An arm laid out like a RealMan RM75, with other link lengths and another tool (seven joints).
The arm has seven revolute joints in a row. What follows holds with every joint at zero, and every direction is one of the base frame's.
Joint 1 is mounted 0.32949 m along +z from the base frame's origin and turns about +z.
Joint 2 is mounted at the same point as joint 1 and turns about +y.
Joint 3 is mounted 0.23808 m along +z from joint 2 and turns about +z.
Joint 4 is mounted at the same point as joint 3 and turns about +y.
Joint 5 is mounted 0.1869 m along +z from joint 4 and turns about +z.
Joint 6 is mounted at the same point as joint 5 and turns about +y.
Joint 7 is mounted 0.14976 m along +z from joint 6 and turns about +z.
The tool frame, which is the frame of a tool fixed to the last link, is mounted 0.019 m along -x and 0.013 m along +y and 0.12 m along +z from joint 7; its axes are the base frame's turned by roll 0.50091, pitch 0 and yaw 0.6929 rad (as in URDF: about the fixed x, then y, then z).
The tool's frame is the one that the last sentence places.
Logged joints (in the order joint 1, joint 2, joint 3, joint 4, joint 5, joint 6, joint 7), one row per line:
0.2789 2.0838 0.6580 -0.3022 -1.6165 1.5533 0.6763
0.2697 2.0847 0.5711 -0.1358 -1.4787 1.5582 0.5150
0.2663 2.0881 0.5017 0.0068 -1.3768 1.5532 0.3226
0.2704 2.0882 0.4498 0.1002 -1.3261 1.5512 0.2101
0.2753 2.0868 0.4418 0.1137 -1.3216 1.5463 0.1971
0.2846 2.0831 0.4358 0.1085 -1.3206 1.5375 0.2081
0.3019 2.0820 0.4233 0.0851 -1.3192 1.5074 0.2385
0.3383 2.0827 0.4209 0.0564 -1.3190 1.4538 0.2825
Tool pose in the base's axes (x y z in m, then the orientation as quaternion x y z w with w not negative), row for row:
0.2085 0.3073 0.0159 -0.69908 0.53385 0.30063 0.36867
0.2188 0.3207 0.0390 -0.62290 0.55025 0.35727 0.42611
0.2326 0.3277 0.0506 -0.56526 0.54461 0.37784 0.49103
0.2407 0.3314 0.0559 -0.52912 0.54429 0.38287 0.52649
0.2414 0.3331 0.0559 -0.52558 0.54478 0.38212 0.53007
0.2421 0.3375 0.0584 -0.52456 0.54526 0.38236 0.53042
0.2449 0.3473 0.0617 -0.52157 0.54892 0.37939 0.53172
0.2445 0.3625 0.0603 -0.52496 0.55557 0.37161 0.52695
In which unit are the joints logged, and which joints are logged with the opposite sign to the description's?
The joints are logged in radians. Opposite sign: joint 3, joint 6.
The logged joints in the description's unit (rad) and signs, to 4 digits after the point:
0.2789 2.0838 -0.6580 -0.3022 -1.6165 -1.5533 0.6763
0.2697 2.0847 -0.5711 -0.1358 -1.4787 -1.5582 0.5150
0.2663 2.0881 -0.5017 0.0068 -1.3768 -1.5532 0.3226
0.2704 2.0882 -0.4498 0.1002 -1.3261 -1.5512 0.2101
0.2753 2.0868 -0.4418 0.1137 -1.3216 -1.5463 0.1971
0.2846 2.0831 -0.4358 0.1085 -1.3206 -1.5375 0.2081
0.3019 2.0820 -0.4233 0.0851 -1.3192 -1.5074 0.2385
0.3383 2.0827 -0.4209 0.0564 -1.3190 -1.4538 0.2825

